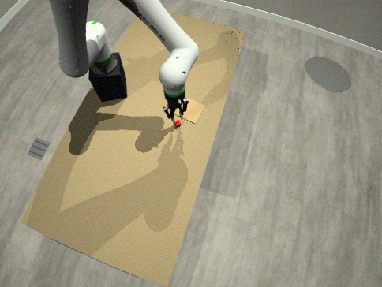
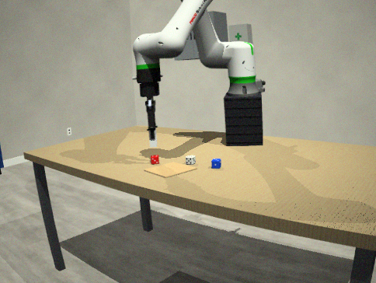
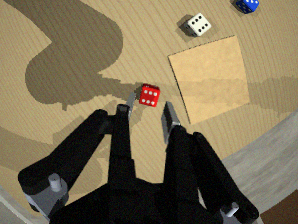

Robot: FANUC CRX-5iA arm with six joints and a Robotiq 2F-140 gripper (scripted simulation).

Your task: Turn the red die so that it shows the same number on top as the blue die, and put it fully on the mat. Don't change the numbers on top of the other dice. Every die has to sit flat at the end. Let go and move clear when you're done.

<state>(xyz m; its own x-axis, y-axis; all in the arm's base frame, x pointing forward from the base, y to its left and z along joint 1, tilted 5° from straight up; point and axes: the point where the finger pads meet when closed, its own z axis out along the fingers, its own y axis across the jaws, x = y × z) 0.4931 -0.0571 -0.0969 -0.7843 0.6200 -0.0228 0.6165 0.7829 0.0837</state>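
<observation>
Now: hand 9 cm above the red die. Round my hand: blue die: 10 cm behind, 24 cm to the left, 9 cm below; tan mat: 2 cm ahead, 12 cm to the left, 10 cm below; white die: 8 cm behind, 12 cm to the left, 9 cm below.
</observation>
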